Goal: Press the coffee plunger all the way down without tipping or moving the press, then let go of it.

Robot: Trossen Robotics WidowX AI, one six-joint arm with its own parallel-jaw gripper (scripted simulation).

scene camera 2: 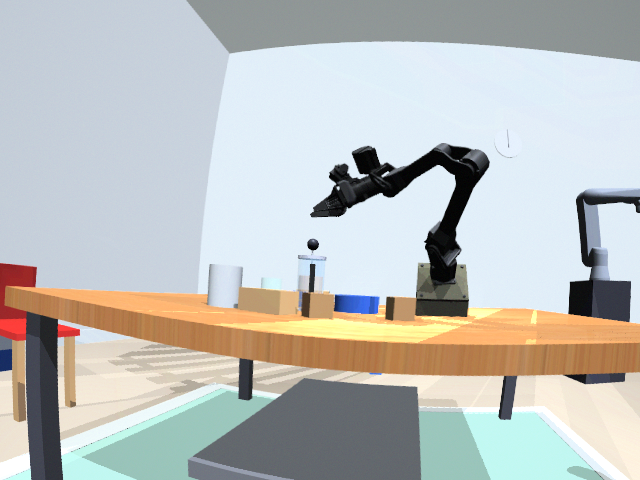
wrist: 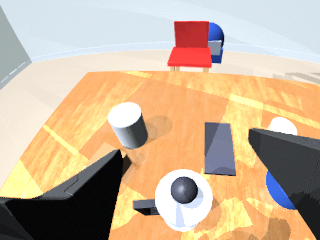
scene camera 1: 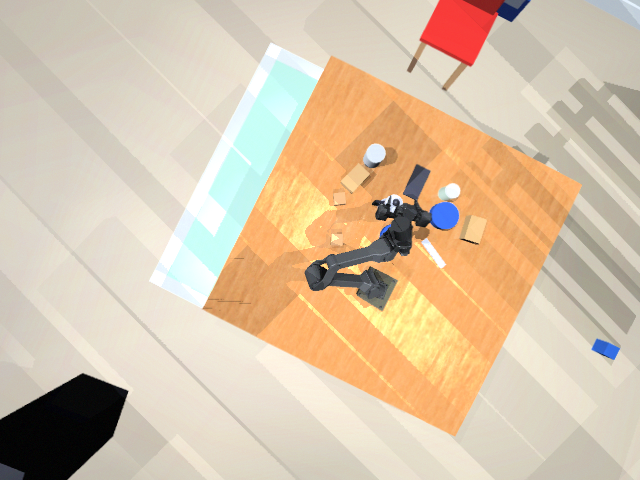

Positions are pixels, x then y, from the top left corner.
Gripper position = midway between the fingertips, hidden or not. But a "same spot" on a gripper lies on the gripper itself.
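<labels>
You'd find my gripper in scene camera 2 (312, 213), and it's there in scene camera 1 and the wrist view too. On my gripper, (wrist: 89, 198) and (scene camera 1: 390, 202) are the same spot.
</labels>
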